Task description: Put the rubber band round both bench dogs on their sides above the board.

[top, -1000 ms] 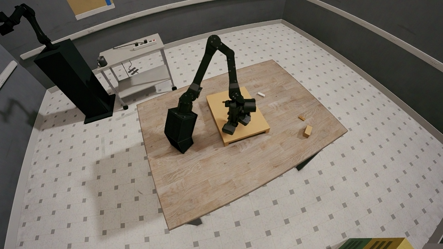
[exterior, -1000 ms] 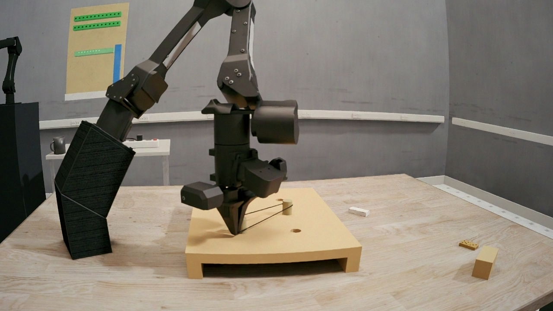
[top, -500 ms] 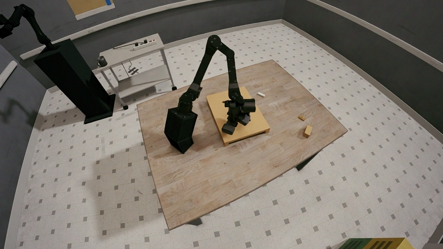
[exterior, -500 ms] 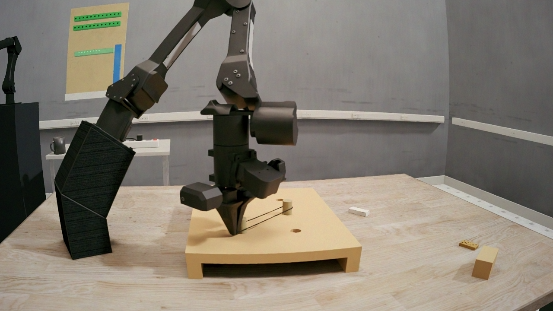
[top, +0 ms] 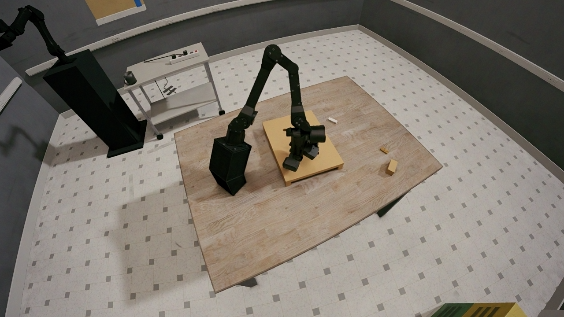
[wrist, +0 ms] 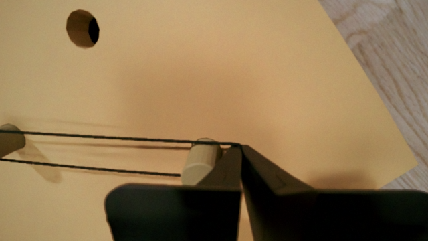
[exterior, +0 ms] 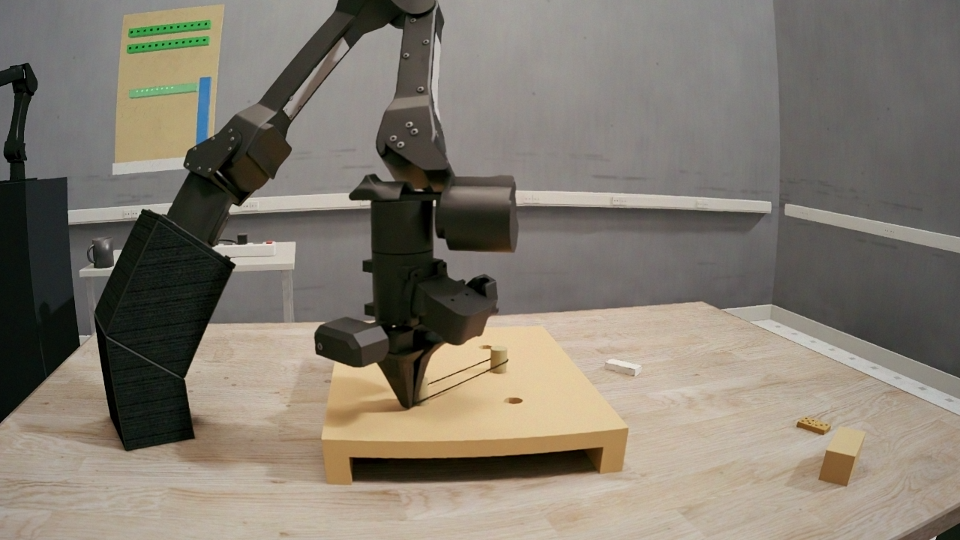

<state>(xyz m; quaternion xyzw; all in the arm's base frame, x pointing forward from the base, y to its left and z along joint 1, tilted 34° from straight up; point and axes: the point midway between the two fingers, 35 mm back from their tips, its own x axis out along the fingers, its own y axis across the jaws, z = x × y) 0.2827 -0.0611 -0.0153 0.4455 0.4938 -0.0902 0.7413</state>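
The tan board is 6 cm ahead of my hand, 12 cm to the left of it and 6 cm below it. The rest, counted from my hand: wooden block 44 cm ahead, 16 cm to the right, 7 cm below; then white block 30 cm ahead, 24 cm to the left, 8 cm below; then domino 48 cm ahead, 5 cm to the right, 8 cm below.
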